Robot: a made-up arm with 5 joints.
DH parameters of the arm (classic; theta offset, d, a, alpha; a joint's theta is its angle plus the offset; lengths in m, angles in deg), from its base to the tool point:
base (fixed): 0 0 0.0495 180
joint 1: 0 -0.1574 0.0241 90
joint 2: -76.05 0 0.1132 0
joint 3: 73.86 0 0.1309 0
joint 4: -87.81 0.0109 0 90
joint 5: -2.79 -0.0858 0 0
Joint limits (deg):
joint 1: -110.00..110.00
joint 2: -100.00..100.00
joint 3: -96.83..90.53
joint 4: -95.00..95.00
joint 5: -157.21..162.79
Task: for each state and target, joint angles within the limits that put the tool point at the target. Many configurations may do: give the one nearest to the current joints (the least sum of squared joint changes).
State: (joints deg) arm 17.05 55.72 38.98 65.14 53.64
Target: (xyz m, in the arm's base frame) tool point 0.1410 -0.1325 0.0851
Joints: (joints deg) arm 59.25 22.83 18.93 70.22 53.64
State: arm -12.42 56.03 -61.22 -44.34 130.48
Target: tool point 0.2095 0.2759 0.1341
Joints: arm -57.93 78.74 -45.25 -69.13 130.48
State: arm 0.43 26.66 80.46 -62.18 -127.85
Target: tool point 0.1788 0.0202 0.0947
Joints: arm -4.10 10.52 89.75 -75.36 -127.85
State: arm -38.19 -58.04 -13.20 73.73 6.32
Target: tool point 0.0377 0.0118 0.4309
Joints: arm 4.22 -57.79 -37.70 49.09 6.32
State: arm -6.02 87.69 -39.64 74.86 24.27
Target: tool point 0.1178 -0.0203 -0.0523
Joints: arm 25.35 100.00 -17.21 73.42 24.27
